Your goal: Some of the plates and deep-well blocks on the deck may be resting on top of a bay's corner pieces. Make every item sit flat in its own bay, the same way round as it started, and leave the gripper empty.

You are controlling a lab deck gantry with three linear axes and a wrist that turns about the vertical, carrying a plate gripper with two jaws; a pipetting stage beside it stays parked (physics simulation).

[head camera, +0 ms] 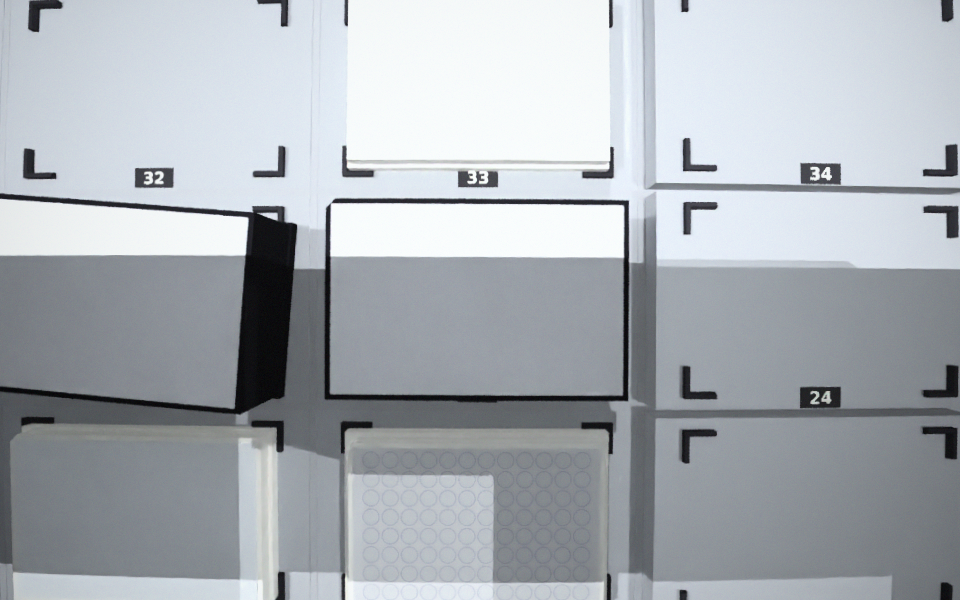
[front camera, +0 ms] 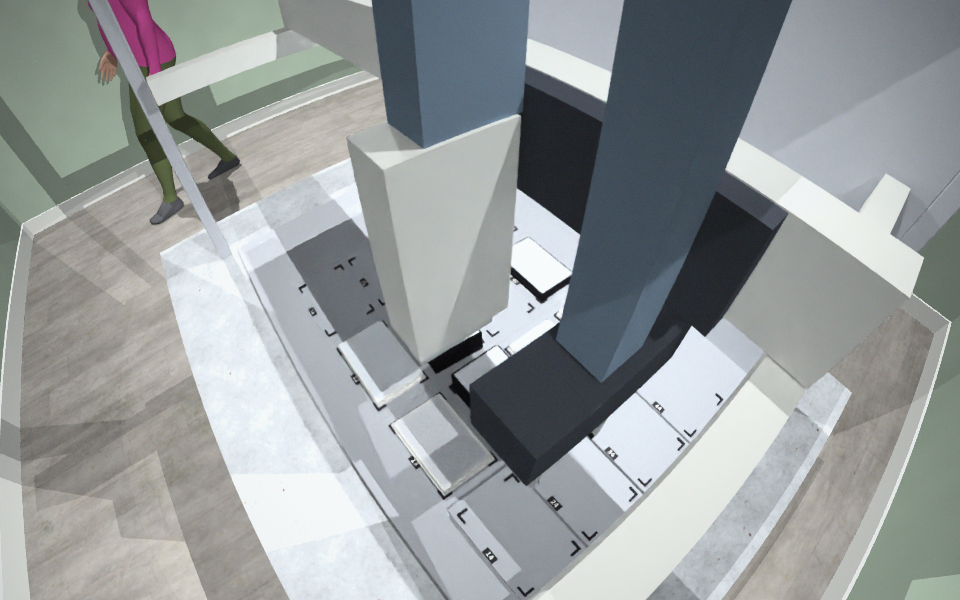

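Seen in the pictures: robot's base, link origin: (front camera: 300, 288).
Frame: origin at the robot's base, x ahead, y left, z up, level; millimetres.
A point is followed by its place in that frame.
Note:
A black-sided deep-well block (front camera: 457, 353) @(x 298, y 142, z 24 mm) (head camera: 127, 321) @(x 248, y 140, z 44 mm) in bay 22 is turned slightly out of square, and one bay corner piece shows beyond it. Another black-sided block (front camera: 485, 368) @(x 352, y 152, z 42 mm) (head camera: 477, 325) @(x 392, y 139, z 42 mm) covers bay 23 and looks square; its base and corner pieces are hidden. Pale plates in bay 12 (front camera: 382, 360) @(x 234, y 46, z 15 mm) (head camera: 127, 505) @(x 225, y 51, z 14 mm) and bay 13 (front camera: 444, 442) @(x 397, y 45, z 14 mm) (head camera: 545, 509) @(x 424, y 51, z 14 mm) look square. A white plate (head camera: 477, 77) @(x 392, y 255, z 14 mm) is lined up within bay 33's visible corners. A white-topped, black-sided block (front camera: 540, 263) @(x 234, y 372, z 14 mm) stands in the far row. My gripper's jaws do not show in either view.
A dark housing (front camera: 538, 403) @(x 527, y 48, z 355 mm) under a blue column (front camera: 658, 176) @(x 531, y 84, z 499 mm) hangs over the deck. Beside it, a cream housing (front camera: 453, 233) @(x 420, y 68, z 396 mm) hides much of bay 22. Bays 14, 24, 34 and 44 show corner pieces without plates. A dark rear beam (front camera: 562, 162) crosses behind.

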